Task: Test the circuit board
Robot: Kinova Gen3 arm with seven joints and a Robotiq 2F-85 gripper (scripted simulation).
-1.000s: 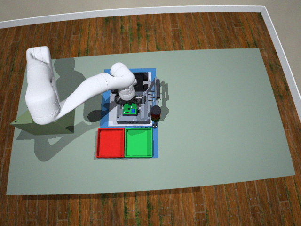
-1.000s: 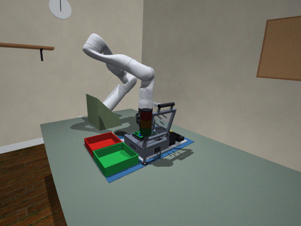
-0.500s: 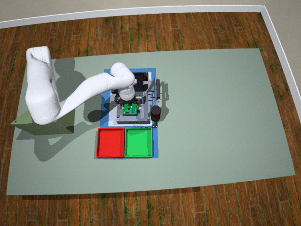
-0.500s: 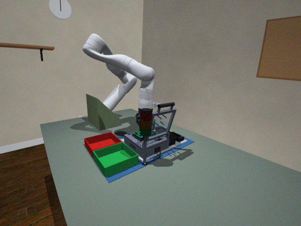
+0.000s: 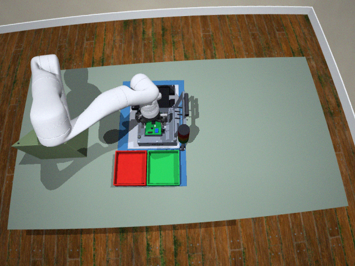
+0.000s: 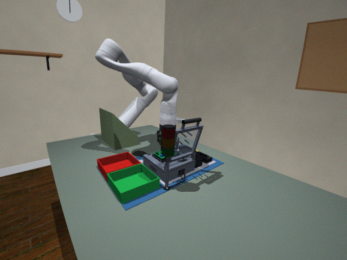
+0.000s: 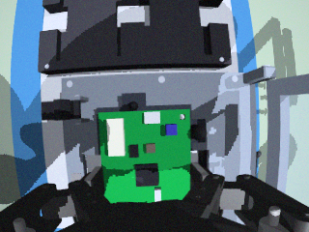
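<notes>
The green circuit board is right at my hand. Also, from my hand: nest 1 cm to the left, 1 cm below; then black latch hook 6 cm behind, 6 cm to the left, 1 cm above; then clear lid 12 cm ahead, 10 cm above.
</notes>
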